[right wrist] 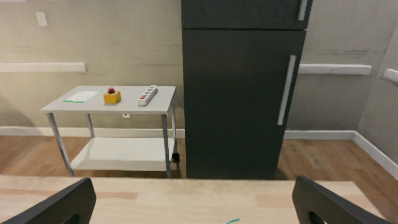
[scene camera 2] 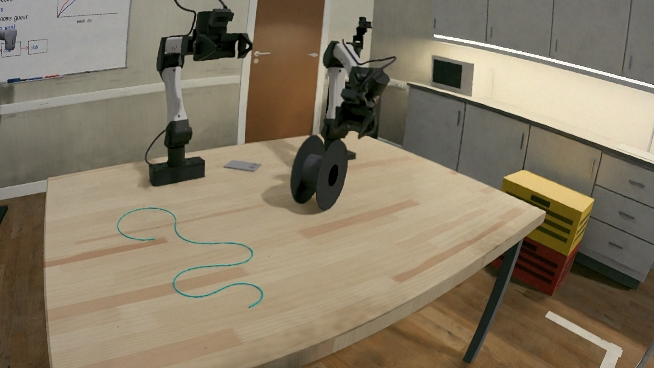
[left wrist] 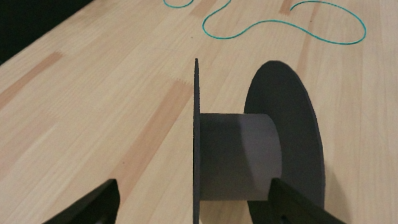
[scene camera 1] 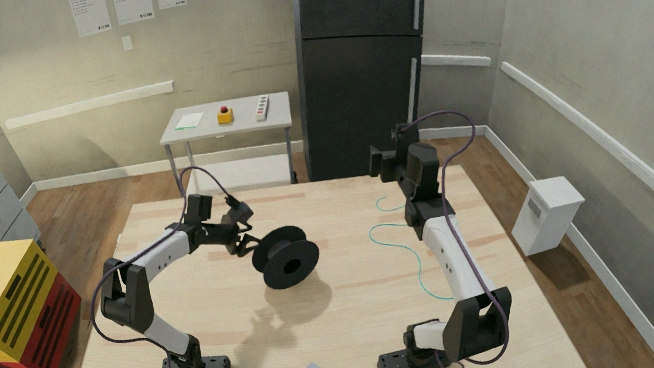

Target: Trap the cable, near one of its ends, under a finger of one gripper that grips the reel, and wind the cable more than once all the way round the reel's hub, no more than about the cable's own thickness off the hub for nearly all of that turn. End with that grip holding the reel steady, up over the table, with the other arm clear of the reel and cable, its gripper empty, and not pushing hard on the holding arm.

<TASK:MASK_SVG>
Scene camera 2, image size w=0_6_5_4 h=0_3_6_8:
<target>my right gripper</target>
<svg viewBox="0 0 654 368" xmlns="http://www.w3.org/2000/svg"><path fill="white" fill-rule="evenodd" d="M193 61L234 58L237 40L237 59L245 58L253 49L253 43L250 41L248 33L227 33L227 26L211 27L208 21L207 34L198 34L196 36Z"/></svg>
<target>black reel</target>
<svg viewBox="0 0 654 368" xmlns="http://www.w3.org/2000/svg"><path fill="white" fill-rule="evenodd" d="M311 135L304 140L295 156L290 180L291 193L295 202L304 204L316 192L316 201L319 208L327 211L336 203L343 189L348 168L348 151L346 144L342 140L335 140L325 152L322 139L318 135Z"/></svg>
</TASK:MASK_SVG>
